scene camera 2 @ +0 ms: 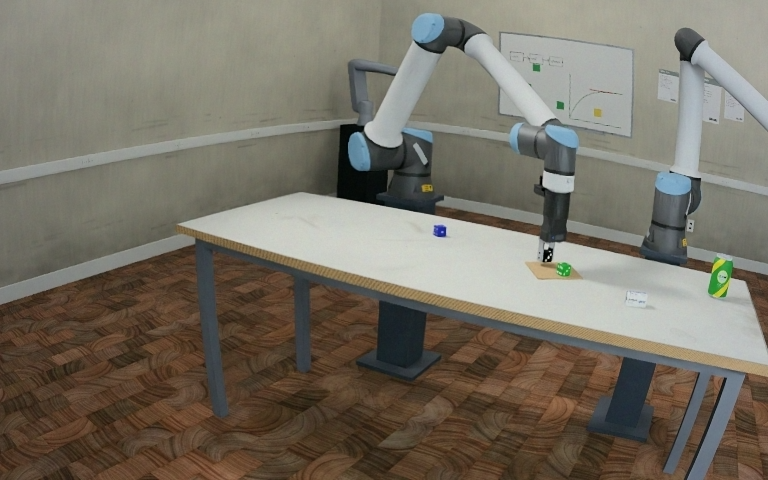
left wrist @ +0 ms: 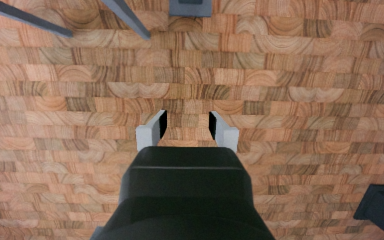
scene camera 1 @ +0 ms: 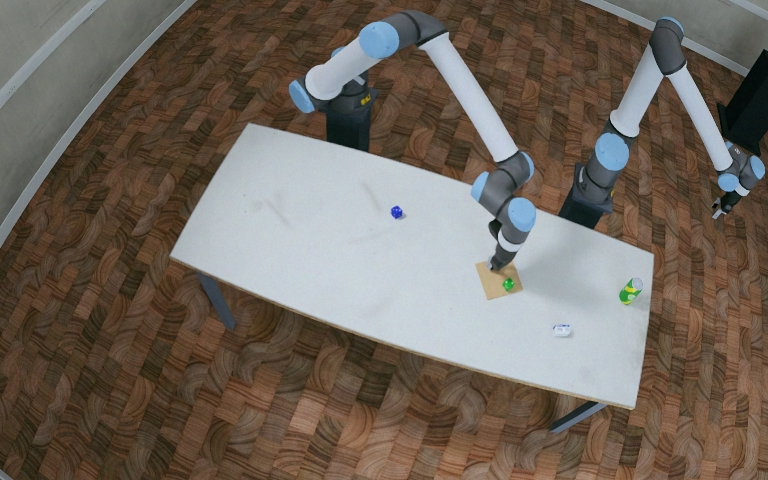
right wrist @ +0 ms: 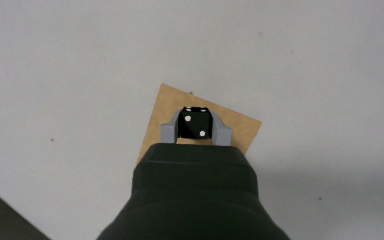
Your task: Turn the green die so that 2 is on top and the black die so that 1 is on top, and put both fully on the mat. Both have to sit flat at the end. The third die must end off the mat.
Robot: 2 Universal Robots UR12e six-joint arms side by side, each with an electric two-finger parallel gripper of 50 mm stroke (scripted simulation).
Labels:
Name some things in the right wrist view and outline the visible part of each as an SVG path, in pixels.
My right gripper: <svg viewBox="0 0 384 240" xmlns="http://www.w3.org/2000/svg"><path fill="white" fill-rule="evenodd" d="M95 239L291 240L274 223L260 203L255 171L241 150L231 146L232 128L224 126L215 111L210 111L209 138L212 139L213 145L176 144L177 139L181 135L182 110L176 110L168 123L160 125L160 143L152 144L133 170L131 197L115 219Z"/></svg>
A tan mat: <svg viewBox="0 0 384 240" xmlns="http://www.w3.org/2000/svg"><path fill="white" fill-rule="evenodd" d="M176 144L213 145L210 138L186 139L181 138L181 135ZM135 167L152 144L160 143L160 125L168 123L175 111L182 110L183 107L207 107L209 111L215 111L223 125L230 126L233 129L231 146L240 149L244 155L262 122L161 83Z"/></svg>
A black die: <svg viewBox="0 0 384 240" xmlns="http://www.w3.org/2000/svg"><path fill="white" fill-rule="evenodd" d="M183 107L181 112L181 138L208 139L211 115L207 107Z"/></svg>

